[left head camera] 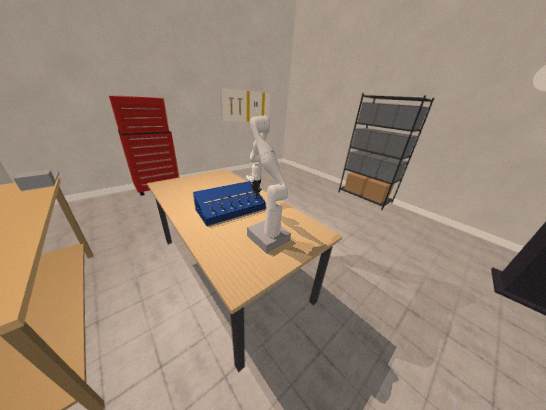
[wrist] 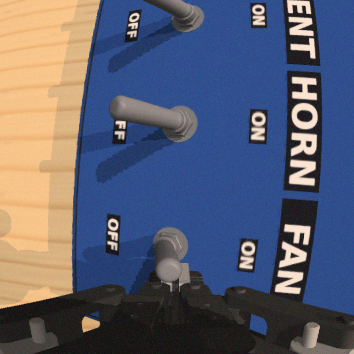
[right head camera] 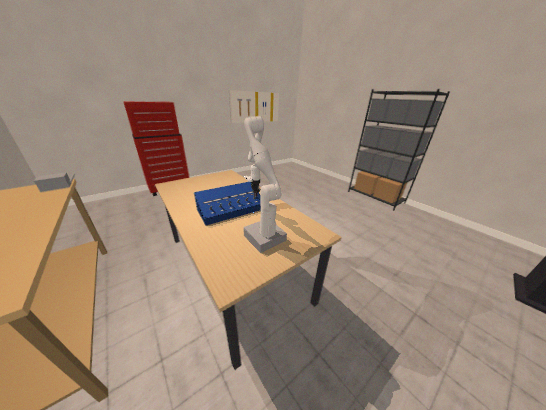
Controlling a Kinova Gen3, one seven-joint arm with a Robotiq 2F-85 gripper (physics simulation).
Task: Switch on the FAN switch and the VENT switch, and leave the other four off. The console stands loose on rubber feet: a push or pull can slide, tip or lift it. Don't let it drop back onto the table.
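Frame: origin at the arm's base, x right, y back, z down, level; metres.
Seen in the pictures: gripper, fingertip midpoint: (left head camera: 255, 196) (wrist: 175, 278) (right head camera: 255, 196); arm's base at its link origin: (left head camera: 271, 232) (right head camera: 266, 232).
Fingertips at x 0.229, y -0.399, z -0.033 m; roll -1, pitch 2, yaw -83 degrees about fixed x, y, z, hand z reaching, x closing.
Note:
Pixels of each thing's top centre, then the offset from my fingertips to it. "spot": a spot on its surface instead. Level surfaces: height alone.
- FAN lever at its top centre: (wrist: 165, 271) dz -0.038, dx -0.018, dy +0.003 m
- HORN lever at its top centre: (wrist: 147, 106) dz -0.029, dx -0.091, dy +0.003 m
- VENT lever at a spot on its surface: (wrist: 172, 9) spot: dz -0.007, dx -0.156, dy -0.016 m
- wooden table at its surface level: dz +0.098 m
The blue console (left head camera: 222, 193) (right head camera: 222, 194) (wrist: 220, 170) sits on the table with a row of toggle switches; its feet are not visible. In the wrist view the FAN lever (wrist: 168, 262) points down the picture, neither lying over its OFF label like HORN nor clearly over ON; its exact position is unclear. The HORN lever (wrist: 147, 114) leans to OFF. The VENT lever (wrist: 172, 9), partly cut off, also leans to OFF. My gripper (wrist: 175, 278) (left head camera: 256, 197) (right head camera: 256, 196) is shut and empty, its tips right beside the FAN lever's end, partly hidden behind it; contact is unclear.
The arm's grey base (left head camera: 268, 237) (right head camera: 265, 237) stands on the wooden table (left head camera: 225, 272) (right head camera: 220, 272), in front of the console. A second wooden table (left head camera: 22, 230) (right head camera: 25, 235) is at the left. A red cabinet (left head camera: 150, 150) (right head camera: 161, 150) and a shelf rack stand farther back.

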